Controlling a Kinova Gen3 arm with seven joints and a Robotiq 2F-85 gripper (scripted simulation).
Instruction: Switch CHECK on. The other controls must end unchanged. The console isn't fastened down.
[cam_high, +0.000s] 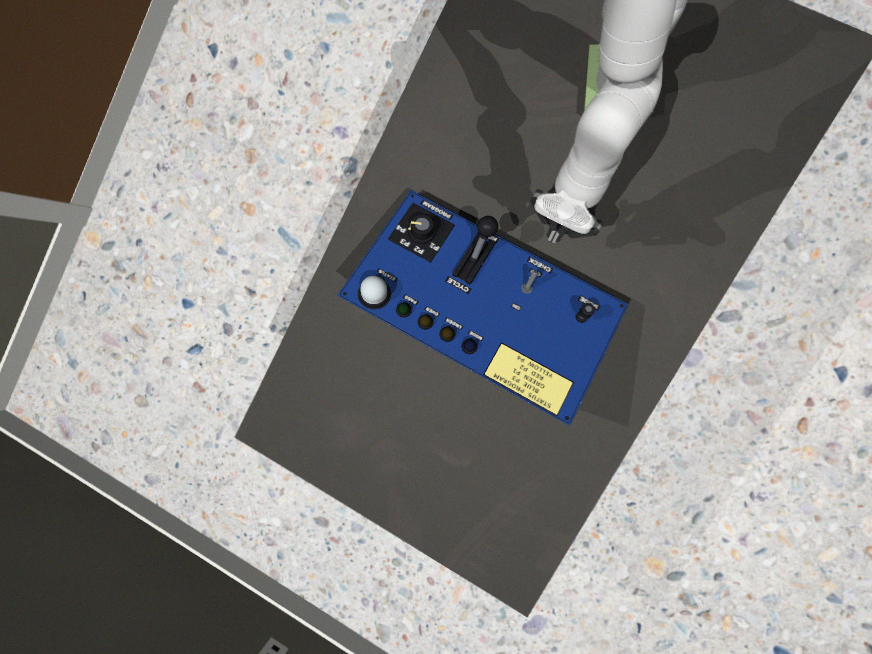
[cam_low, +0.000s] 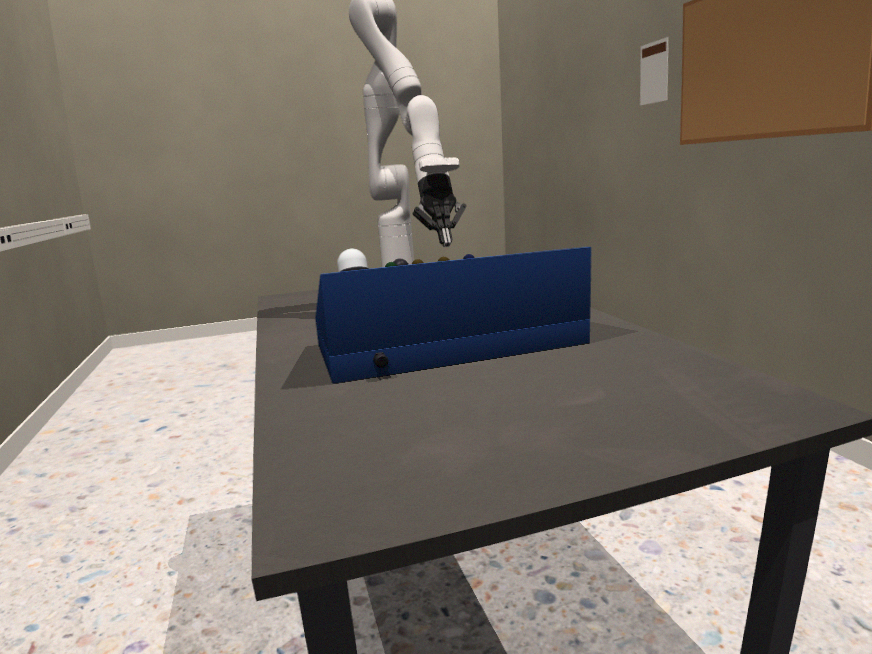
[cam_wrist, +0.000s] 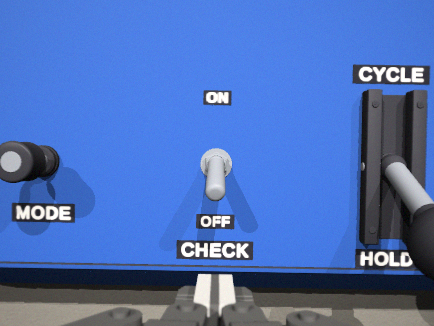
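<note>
Now: hand 100 mm short of the check toggle, 90 mm above it and 10 mm to the right of it. Also, from my hand: cycle lever: 110 mm to the right, 90 mm ahead, 80 mm below; program dial: 240 mm to the right, 120 mm ahead, 90 mm below; mode knob: 130 mm to the left, 100 mm ahead, 90 mm below.
</note>
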